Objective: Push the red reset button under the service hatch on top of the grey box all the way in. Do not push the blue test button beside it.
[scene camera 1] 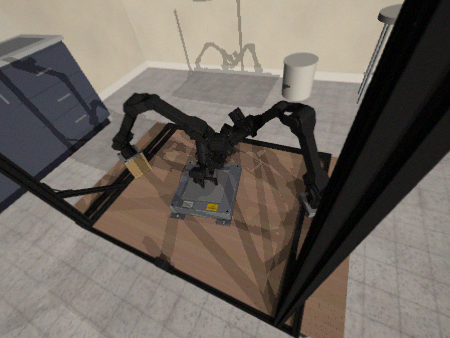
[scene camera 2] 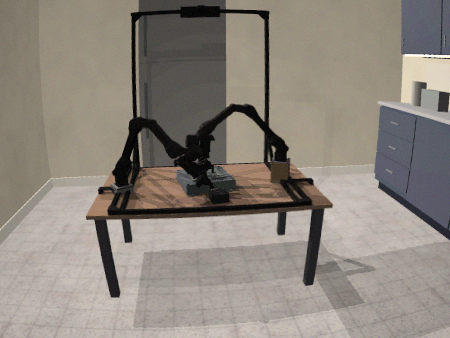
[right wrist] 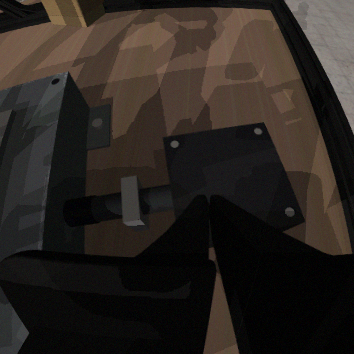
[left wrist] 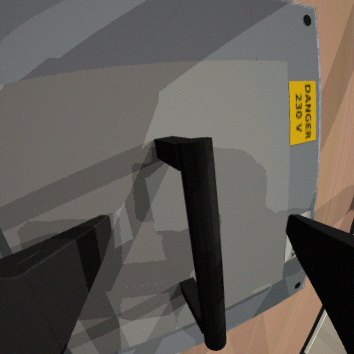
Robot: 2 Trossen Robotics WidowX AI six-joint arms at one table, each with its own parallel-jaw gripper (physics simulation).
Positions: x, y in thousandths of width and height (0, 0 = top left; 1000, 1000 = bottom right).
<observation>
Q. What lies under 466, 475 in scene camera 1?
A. The left gripper.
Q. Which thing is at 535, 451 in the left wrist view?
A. A service hatch.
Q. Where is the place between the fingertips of the right gripper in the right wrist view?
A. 583, 575
</observation>
